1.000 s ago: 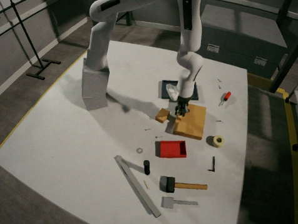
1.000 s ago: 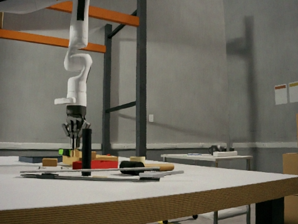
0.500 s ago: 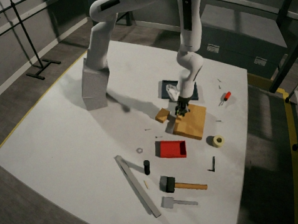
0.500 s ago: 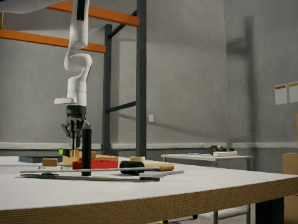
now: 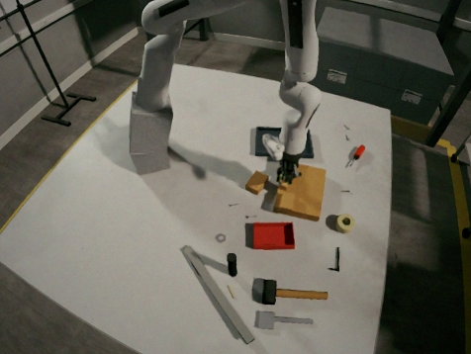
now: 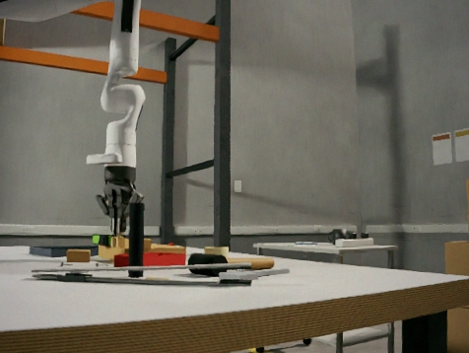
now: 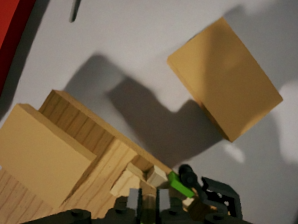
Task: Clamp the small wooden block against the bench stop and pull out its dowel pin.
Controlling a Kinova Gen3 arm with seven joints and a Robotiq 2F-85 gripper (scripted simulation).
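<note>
The dowel pin lies 2 cm below my hand. From my hand the other things lie so: pale wooden block (4 cm below); wooden bench board (6 cm ahead, 6 cm below); tan wooden block (9 cm behind, 1 cm to the left, 7 cm below).
</note>
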